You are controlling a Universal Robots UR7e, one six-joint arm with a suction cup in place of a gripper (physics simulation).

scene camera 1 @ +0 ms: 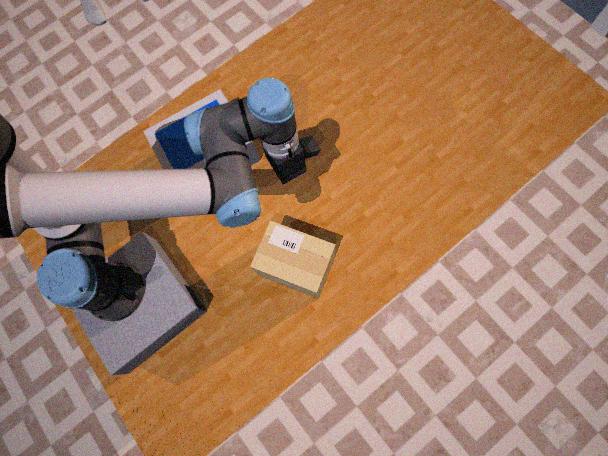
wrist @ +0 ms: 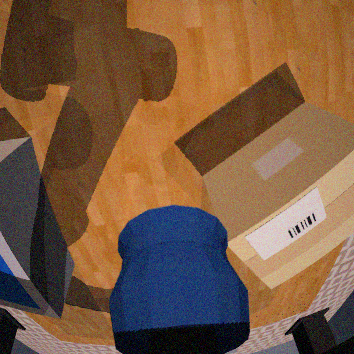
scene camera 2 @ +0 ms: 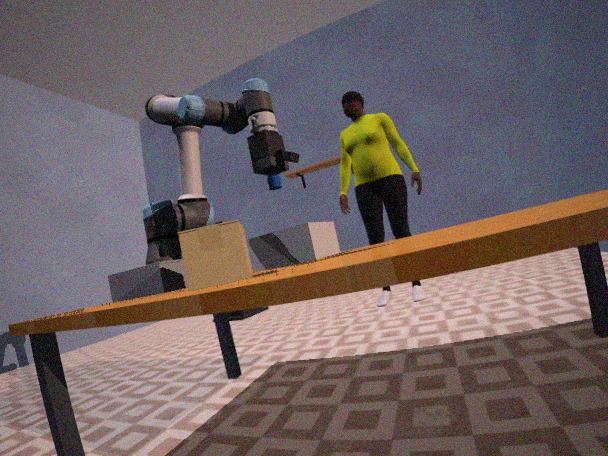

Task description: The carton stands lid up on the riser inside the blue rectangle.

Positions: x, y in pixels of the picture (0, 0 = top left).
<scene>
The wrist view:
suction cup: 175, 273
tan cardboard carton: 277, 196, on the table
</scene>
